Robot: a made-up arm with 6 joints.
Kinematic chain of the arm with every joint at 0, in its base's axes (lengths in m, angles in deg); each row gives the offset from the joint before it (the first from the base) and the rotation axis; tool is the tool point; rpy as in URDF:
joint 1: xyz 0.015 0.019 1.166 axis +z
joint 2: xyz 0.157 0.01 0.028 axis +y
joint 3: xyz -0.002 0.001 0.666 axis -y
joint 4: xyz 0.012 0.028 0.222 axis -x
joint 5: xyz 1.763 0 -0.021 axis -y
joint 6: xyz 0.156 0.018 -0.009 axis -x
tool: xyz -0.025 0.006 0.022 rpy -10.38 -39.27 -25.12
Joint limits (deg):
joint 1: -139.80..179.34
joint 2: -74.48..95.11
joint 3: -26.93..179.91
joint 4: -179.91..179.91
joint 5: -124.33..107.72
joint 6: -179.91..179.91
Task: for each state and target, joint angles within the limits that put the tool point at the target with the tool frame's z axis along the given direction. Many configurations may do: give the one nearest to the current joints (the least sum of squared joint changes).
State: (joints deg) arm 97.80 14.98 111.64 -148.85 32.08 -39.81
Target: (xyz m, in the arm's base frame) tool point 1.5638 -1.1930 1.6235 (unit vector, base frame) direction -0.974 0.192 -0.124
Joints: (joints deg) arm 141.95 -29.25 151.69 -160.56 75.85 -54.90
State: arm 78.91 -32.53 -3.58 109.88 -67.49 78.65
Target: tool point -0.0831 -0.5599 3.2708 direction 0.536 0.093 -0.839
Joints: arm 72.58 -71.81 12.67 133.77 -45.02 109.77
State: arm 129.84 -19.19 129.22 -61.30 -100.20 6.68
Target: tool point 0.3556 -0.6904 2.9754 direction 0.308 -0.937 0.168
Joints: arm 127.77 28.30 159.09 -50.72 -121.64 20.66
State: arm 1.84 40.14 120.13 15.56 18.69 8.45
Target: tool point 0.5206 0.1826 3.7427 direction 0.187 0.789 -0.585
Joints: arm 9.55 14.31 91.83 30.69 13.56 52.43
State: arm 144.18 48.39 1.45 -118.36 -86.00 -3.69
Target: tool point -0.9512 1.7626 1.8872 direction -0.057 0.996 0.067
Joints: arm 114.21 4.75 -4.18 -114.87 -106.77 -6.30
